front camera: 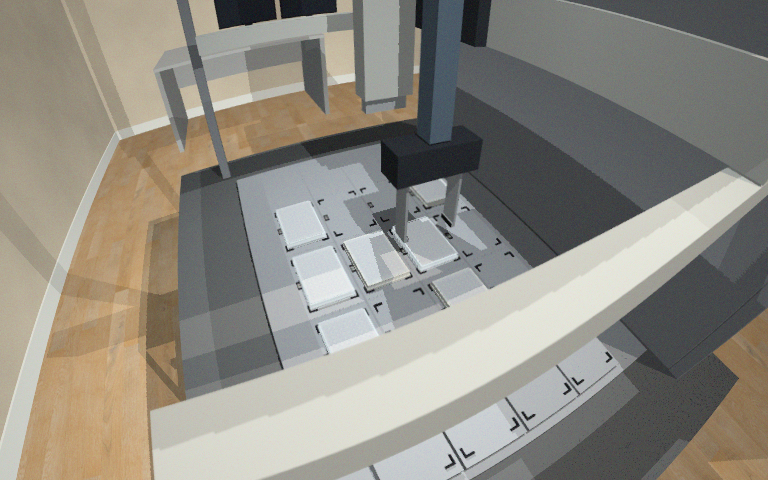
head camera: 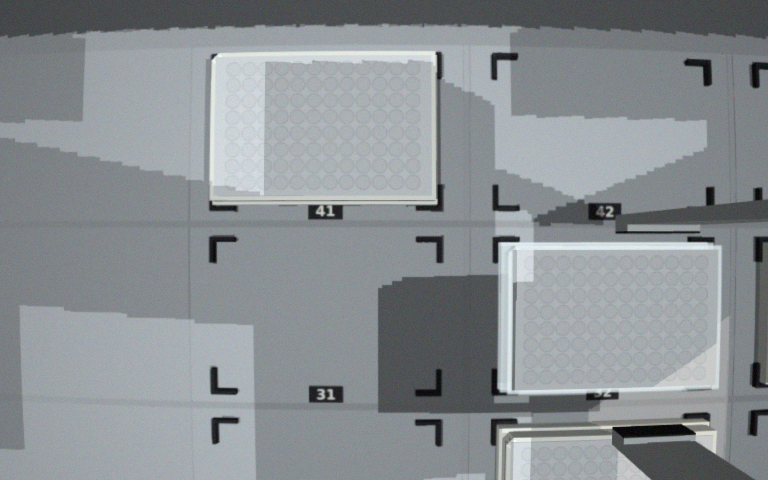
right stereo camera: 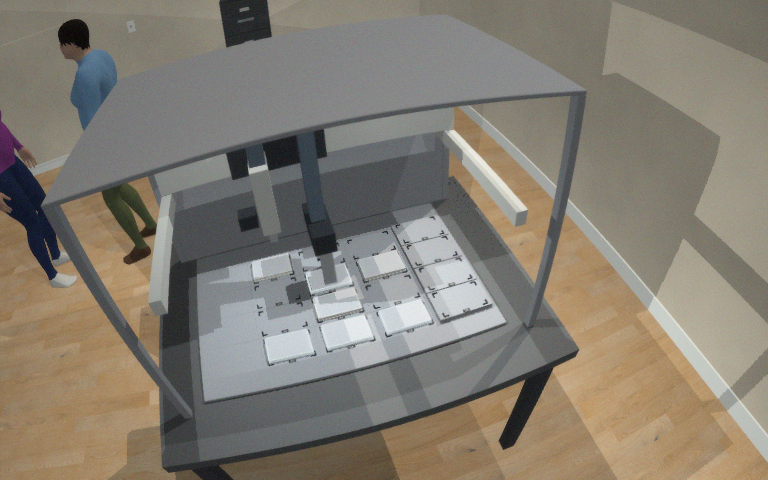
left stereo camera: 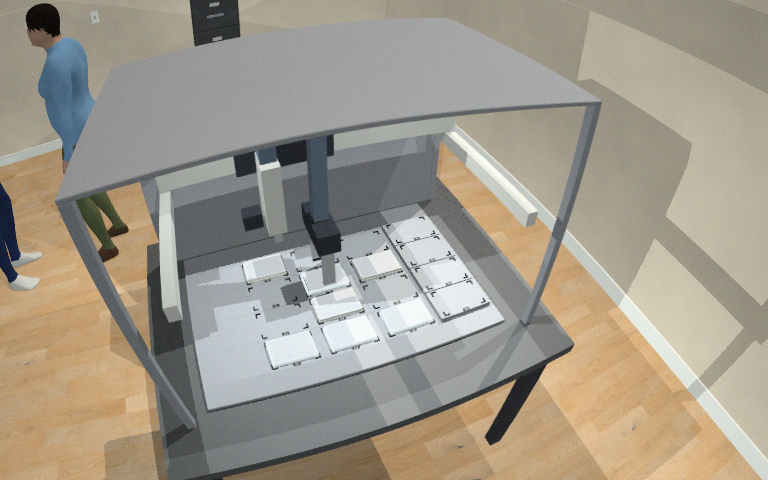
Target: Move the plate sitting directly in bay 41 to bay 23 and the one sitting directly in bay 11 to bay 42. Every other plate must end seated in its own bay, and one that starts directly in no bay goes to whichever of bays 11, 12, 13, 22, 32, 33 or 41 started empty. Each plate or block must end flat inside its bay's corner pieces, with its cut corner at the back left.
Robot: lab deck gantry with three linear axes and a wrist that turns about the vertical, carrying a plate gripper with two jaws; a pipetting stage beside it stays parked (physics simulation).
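Frame: origin at the robot's base, x ahead, y left, z up, level; metres.
Seen in the pictures: gripper, between the fingertips: (front camera: 425, 229) (head camera: 649, 330) (right stereo camera: 326, 270) (left stereo camera: 323, 270); robot's base, origin of its link: (front camera: 275, 214) (right stereo camera: 269, 364) (left stereo camera: 273, 368).
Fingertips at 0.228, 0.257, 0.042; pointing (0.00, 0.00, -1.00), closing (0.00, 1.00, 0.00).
Offsets run from my fingertips to a thing's middle, as dx, dy, dz. "spot": to the spot under its first point.
My gripper (front camera: 426, 230) (head camera: 656, 331) is open. Its jaws stand apart, over the back and front sides of a bluish-white plate @(+0.000, +0.000, -0.035) (front camera: 433, 243) (head camera: 614, 319) in bay 32, with gaps beside the plate in the head view. A cream plate @(-0.164, +0.107, -0.035) (head camera: 322, 127) (left stereo camera: 265, 268) lies in bay 41, its cut corner at the back left. A cream plate @(+0.000, -0.107, -0.035) (front camera: 376, 260) (left stereo camera: 336, 306) is in bay 22, partly behind a jaw in the head view. White plates lie in bay 11 @(spot: -0.162, -0.218, -0.028) (left stereo camera: 292, 348), bay 12 @(spot: -0.003, -0.220, -0.028) (left stereo camera: 349, 333) and bay 13 @(spot: +0.163, -0.217, -0.028) (left stereo camera: 406, 315). Bay 42 @(spot: -0.002, +0.096, -0.042) (head camera: 600, 152) and bay 23 @(spot: +0.167, -0.099, -0.042) (left stereo camera: 390, 289) hold no plate.
Another cream plate @(+0.164, +0.000, -0.035) (left stereo camera: 376, 265) (right stereo camera: 382, 265) lies in bay 33. Bays 31 @(spot: -0.164, +0.000, -0.042) (head camera: 325, 316) and 21 hold no plate. The parked pipetting stage (left stereo camera: 270, 198) hangs left of the gripper. Raised bays line the deck's right side. Posts and a roof (left stereo camera: 339, 84) surround the deck.
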